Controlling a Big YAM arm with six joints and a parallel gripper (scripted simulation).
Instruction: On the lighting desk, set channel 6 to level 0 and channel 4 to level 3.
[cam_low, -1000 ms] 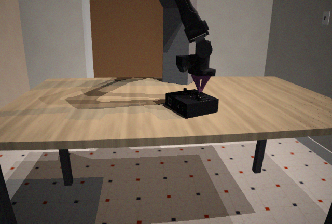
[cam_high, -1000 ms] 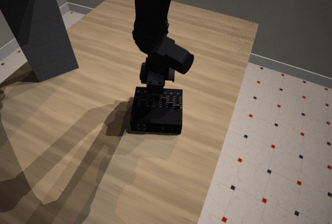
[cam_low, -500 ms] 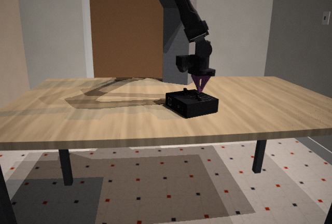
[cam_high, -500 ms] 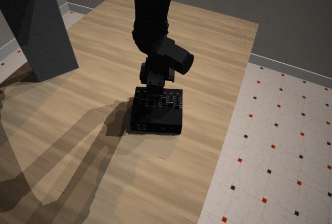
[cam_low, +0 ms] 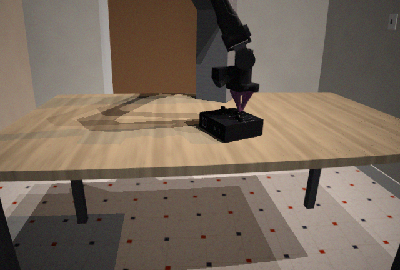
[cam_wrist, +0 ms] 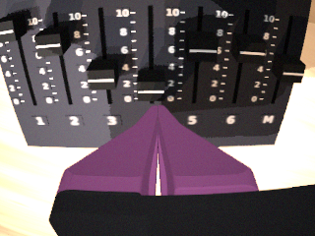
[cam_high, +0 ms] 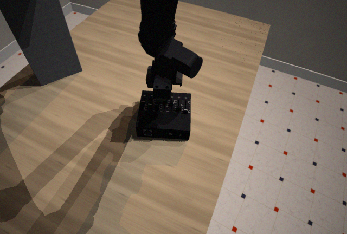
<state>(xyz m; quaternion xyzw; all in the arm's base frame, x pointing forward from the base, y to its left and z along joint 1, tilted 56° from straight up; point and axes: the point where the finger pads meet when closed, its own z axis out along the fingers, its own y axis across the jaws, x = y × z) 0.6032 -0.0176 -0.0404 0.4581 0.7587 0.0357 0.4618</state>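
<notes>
Right now the channel 4 cap is 2 cm to the right of my hand, 1 cm below it and 1 cm ahead of it. The rest, counted from my hand: channel 5 cap 4 cm to the right, 1 cm below, 1 cm behind; then channel 6 cap 5 cm to the right, 3 cm behind, 1 cm below; then channel 3 cap 3 cm ahead, 2 cm to the right, 1 cm below.
</notes>
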